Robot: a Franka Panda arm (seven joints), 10 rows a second.
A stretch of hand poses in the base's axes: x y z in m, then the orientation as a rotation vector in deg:
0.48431, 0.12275, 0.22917, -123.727, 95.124, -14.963
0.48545, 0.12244, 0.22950, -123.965, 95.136, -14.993
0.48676, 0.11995, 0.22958, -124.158, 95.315, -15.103
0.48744, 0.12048, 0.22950, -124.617, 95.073, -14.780
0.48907, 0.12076, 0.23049, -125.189, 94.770, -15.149
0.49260, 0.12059, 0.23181, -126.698, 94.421, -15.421
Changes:
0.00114, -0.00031, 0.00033, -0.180, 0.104, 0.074
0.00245, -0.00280, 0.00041, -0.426, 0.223, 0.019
0.00313, -0.00227, 0.00033, -0.496, 0.493, 0.378
0.00476, -0.00199, 0.00132, -0.962, 0.444, 0.709
0.00829, -0.00216, 0.00264, -2.003, 0.875, 1.411

